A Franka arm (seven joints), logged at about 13 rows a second.
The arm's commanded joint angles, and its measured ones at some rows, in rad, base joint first. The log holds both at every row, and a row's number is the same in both.
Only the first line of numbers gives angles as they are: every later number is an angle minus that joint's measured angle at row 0.
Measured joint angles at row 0: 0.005 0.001 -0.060 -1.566 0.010 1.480 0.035
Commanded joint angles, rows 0 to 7: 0.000 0.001 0.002 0.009 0.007 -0.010 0.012; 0.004 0.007 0.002 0.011 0.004 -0.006 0.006; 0.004 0.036 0.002 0.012 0.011 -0.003 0.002; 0.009 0.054 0.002 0.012 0.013 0.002 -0.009; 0.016 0.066 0.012 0.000 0.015 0.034 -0.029; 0.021 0.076 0.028 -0.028 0.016 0.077 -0.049; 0.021 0.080 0.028 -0.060 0.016 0.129 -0.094; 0.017 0.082 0.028 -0.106 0.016 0.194 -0.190
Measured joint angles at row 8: 0.014 0.083 0.033 -0.042 0.007 0.111 -0.077
